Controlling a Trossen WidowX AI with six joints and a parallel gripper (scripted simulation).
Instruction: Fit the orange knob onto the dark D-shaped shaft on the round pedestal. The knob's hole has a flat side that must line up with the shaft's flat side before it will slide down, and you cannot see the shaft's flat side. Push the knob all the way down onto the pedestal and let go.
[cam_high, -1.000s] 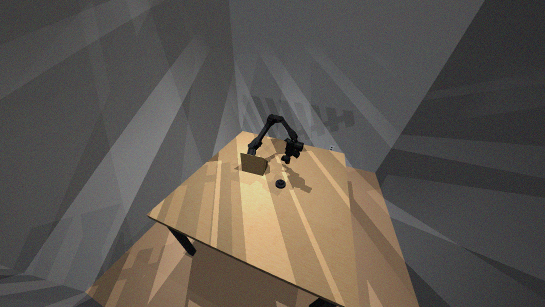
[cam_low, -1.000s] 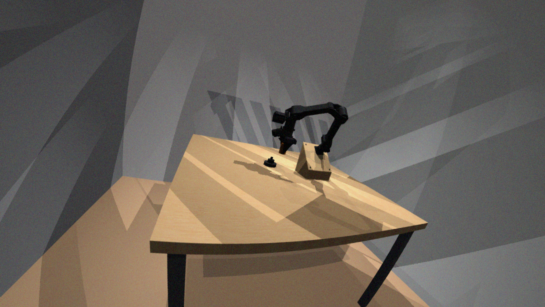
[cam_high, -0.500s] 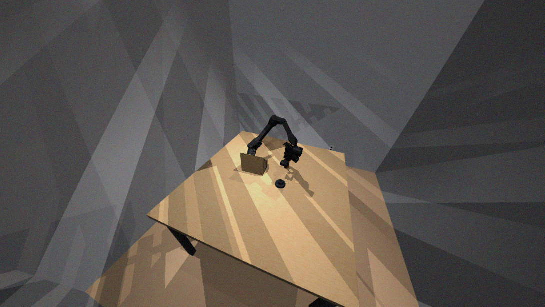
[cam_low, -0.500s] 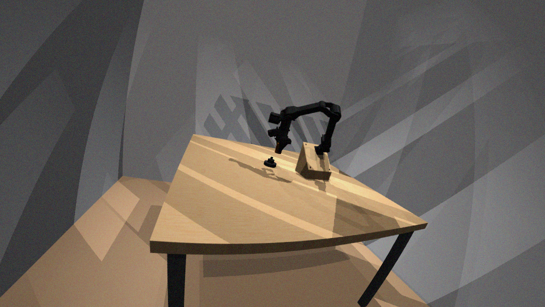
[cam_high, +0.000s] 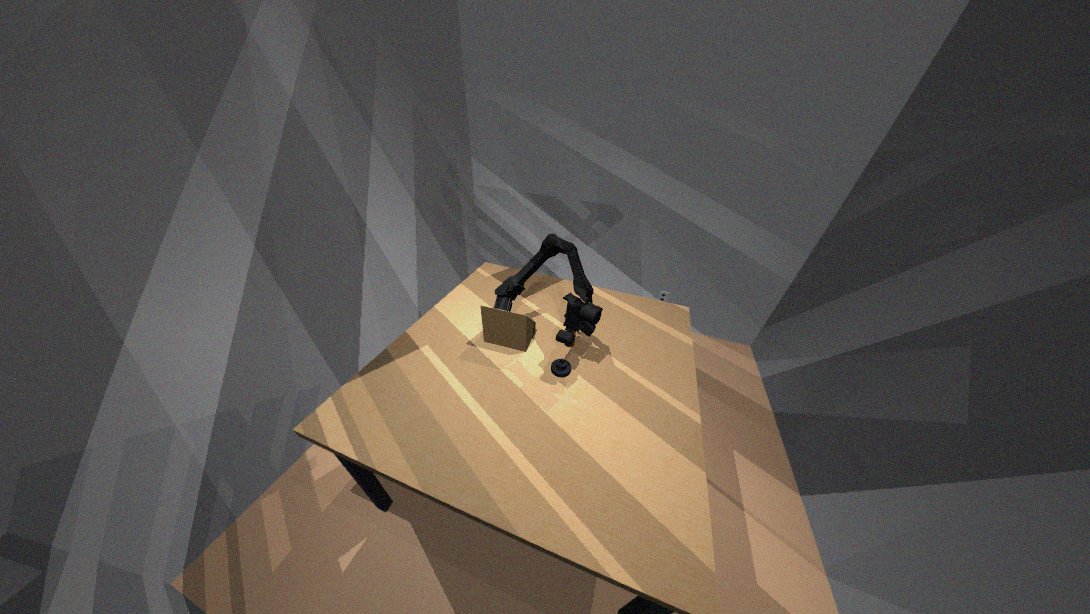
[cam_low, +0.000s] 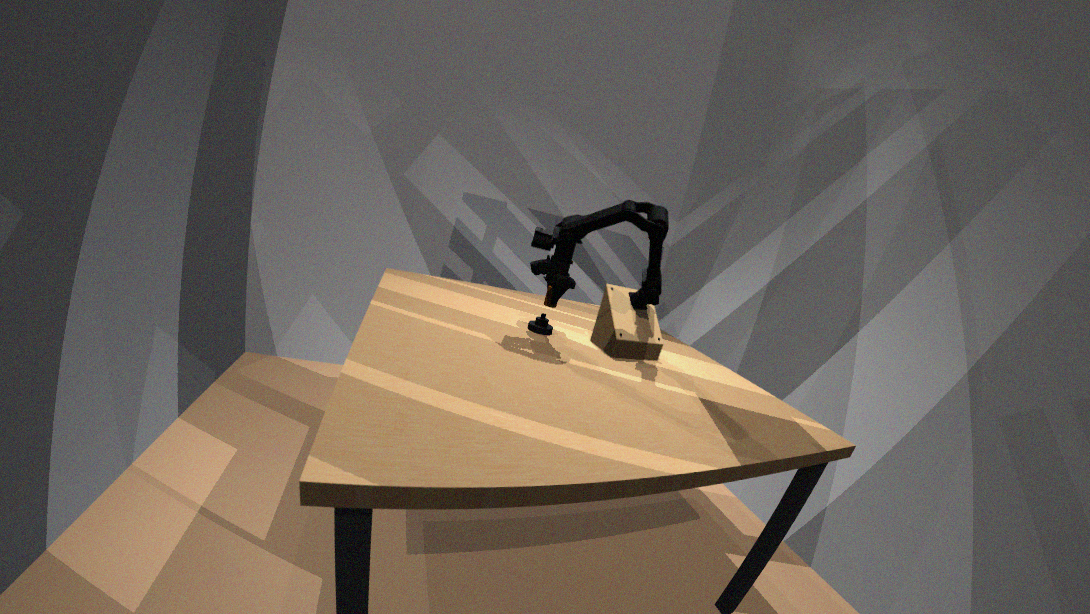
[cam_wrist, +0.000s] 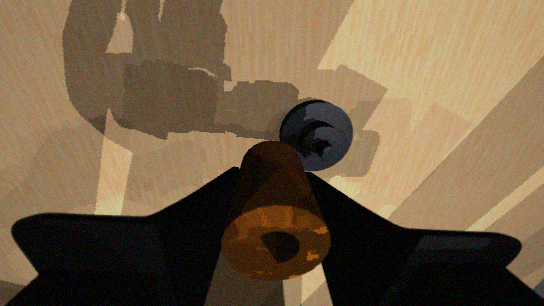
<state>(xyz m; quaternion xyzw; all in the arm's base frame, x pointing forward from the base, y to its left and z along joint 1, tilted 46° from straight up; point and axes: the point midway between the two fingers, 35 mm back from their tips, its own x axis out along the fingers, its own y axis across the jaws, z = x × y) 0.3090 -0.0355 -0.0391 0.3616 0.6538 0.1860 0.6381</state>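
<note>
My gripper tip is now 8 cm above the dark round pedestal, 5 cm to the left of it and 2 cm past it. Round my gripper tip: orange knob 2 cm above.
</note>
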